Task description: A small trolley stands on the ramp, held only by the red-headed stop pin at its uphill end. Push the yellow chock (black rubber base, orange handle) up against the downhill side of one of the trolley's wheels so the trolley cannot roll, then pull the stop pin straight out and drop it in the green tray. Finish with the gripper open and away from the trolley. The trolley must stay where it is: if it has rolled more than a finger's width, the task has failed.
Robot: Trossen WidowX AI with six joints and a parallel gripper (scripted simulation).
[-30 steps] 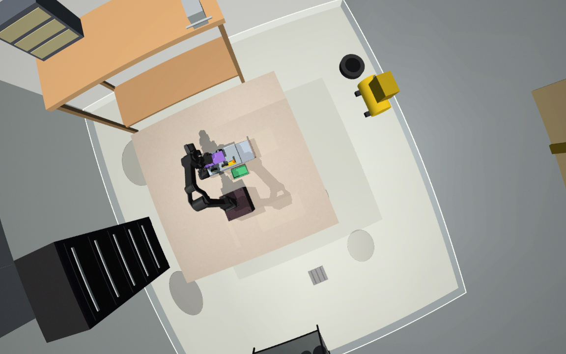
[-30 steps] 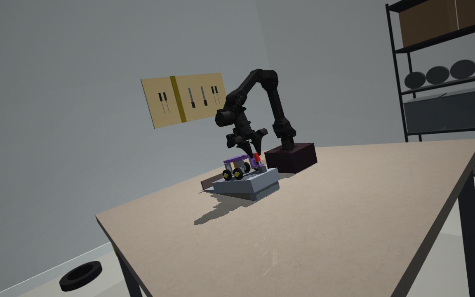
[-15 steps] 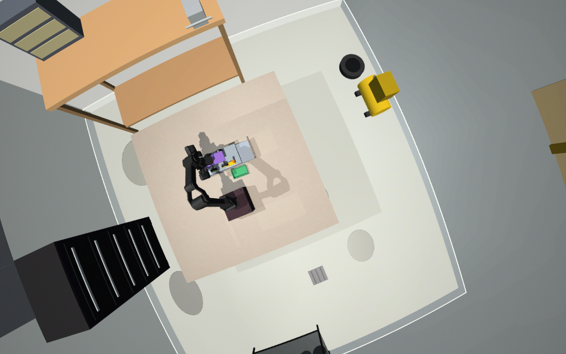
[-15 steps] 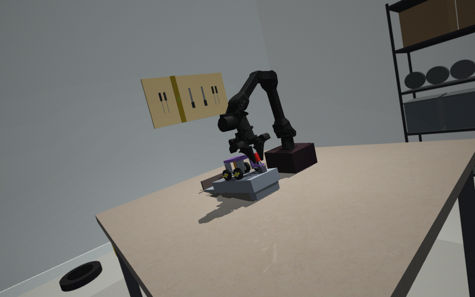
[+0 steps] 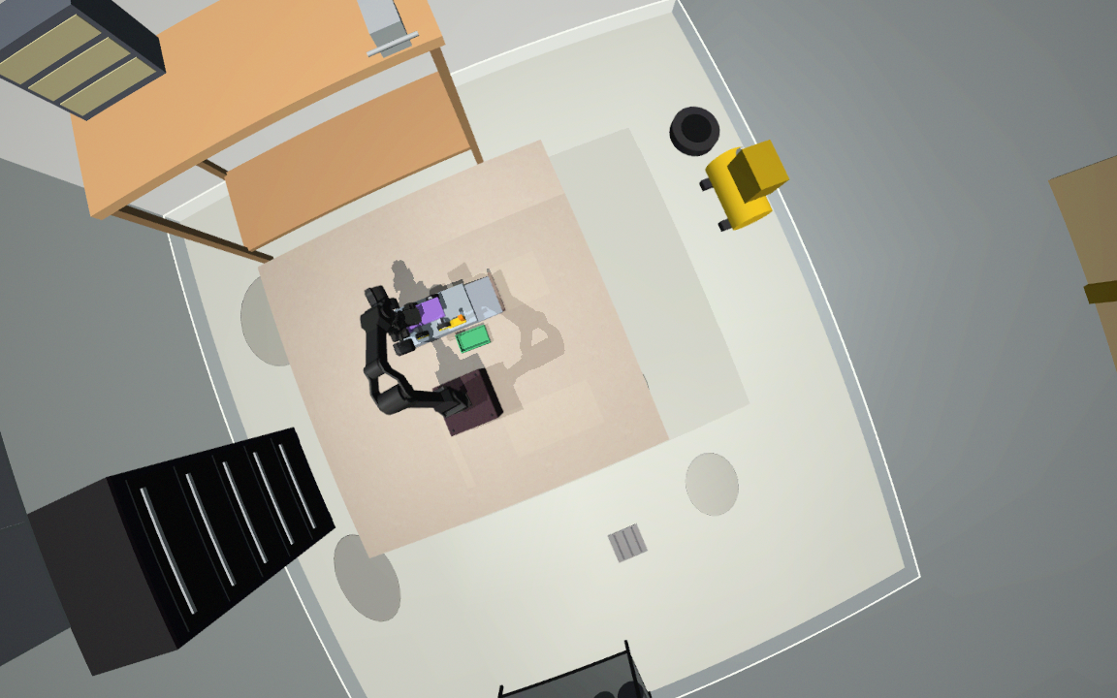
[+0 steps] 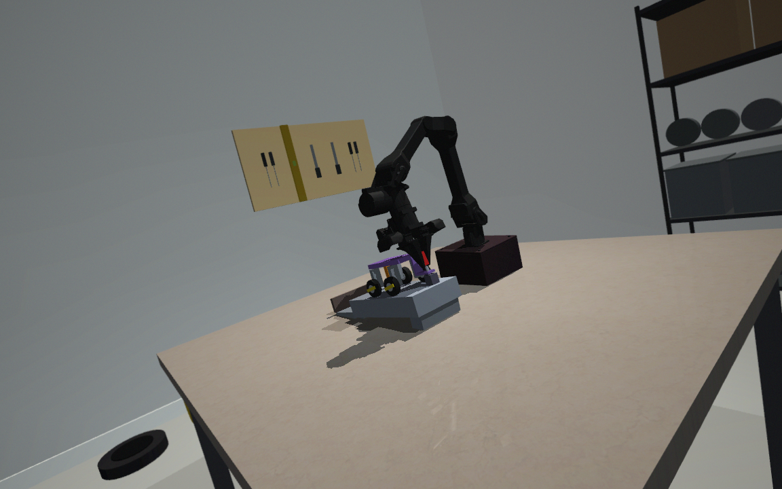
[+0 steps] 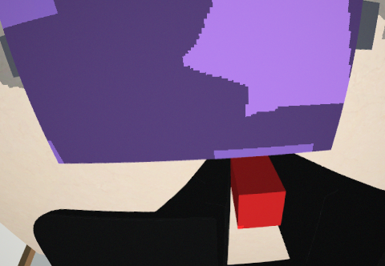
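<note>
Now: the green tray 13 cm behind my gripper tip, 19 cm to the right of it and 14 cm below it. From my gripper tip the other things lie so: grey ramp: 1 cm ahead, 10 cm to the right, 8 cm below; then purple trolley: 1 cm ahead, 10 cm to the right, 2 cm below; then red-headed stop pin: right at my gripper tip.
</note>
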